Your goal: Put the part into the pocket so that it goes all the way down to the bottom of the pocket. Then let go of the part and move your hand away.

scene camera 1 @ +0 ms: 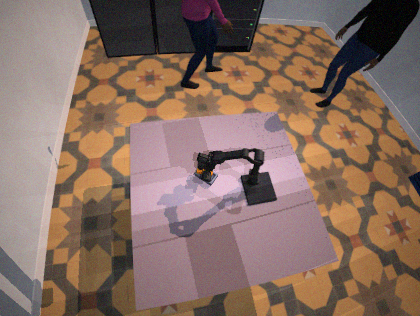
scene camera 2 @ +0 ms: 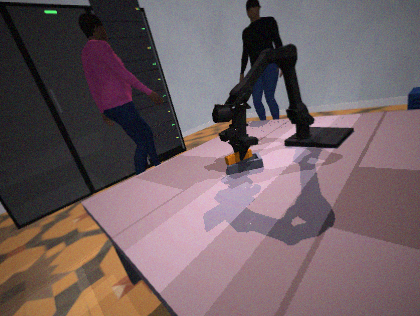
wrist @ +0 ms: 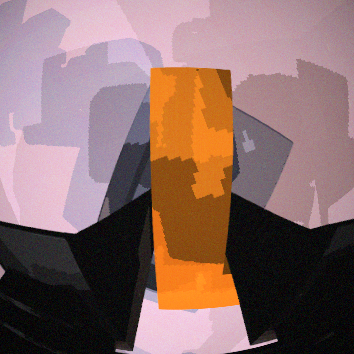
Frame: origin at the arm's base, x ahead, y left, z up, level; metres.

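Where they show: gripper, fingertip midpoint: [scene camera 1: 204, 172] [scene camera 2: 239, 159] [wrist: 186, 195]; arm's base, origin of the base link: [scene camera 1: 252, 181] [scene camera 2: 303, 136].
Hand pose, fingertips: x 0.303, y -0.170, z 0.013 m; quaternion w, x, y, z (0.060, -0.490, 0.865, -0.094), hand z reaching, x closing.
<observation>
Things, the pixels of their centre, and the offset from my fingertips. Level surfaces: height alone.
- orange part, body centre: [wrist: 220, 200] [scene camera 2: 236, 155] [scene camera 1: 205, 170] dx -0.007, dy -0.014, dz +0.014 m
- grey pocket block, body centre: [wrist: 179, 209] [scene camera 2: 243, 162] [scene camera 1: 206, 174] dx -0.011, dy +0.011, dz -0.019 m
- pink table, its level: dz -0.037 m
The orange part [scene camera 1: 200, 172] [scene camera 2: 232, 159] [wrist: 190, 125] is a long block held between the two black fingers. My gripper [scene camera 1: 206, 174] [scene camera 2: 242, 154] [wrist: 186, 195] is shut on it, low over the grey pocket block [scene camera 1: 213, 179] [scene camera 2: 245, 166] [wrist: 262, 165]. In scene camera 2 the part shows above the block's top edge. In the wrist view the part lies across the block and is turned at an angle to its sides. The part covers most of the pocket, with dark strips showing beside it. Whether the part touches the block I cannot tell.
The arm's dark base plate [scene camera 1: 259, 189] [scene camera 2: 320, 136] stands on the pink table [scene camera 1: 165, 270] [scene camera 2: 150, 215], to the right of the block. The arm's shadow falls across the table. Two people and dark cabinets [scene camera 1: 130, 30] [scene camera 2: 45, 110] stand beyond the table.
</observation>
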